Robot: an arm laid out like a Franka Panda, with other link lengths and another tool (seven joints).
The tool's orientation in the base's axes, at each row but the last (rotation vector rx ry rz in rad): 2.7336 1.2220 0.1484; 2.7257 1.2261 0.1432; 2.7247 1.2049 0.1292; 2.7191 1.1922 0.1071
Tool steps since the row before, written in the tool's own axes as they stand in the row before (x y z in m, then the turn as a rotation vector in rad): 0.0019 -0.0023 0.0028 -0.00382 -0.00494 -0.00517; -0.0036 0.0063 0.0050 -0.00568 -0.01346 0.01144; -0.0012 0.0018 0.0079 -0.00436 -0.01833 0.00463; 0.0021 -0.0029 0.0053 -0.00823 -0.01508 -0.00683
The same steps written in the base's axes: 0.0000 0.0027 -0.0031 -0.00692 0.00087 0.00413; 0.0030 -0.0073 -0.0039 -0.01196 0.00345 -0.01376; 0.0016 -0.0030 -0.0075 -0.01559 0.00841 -0.00792; 0.0000 0.0028 -0.0057 -0.01739 0.00485 0.00396
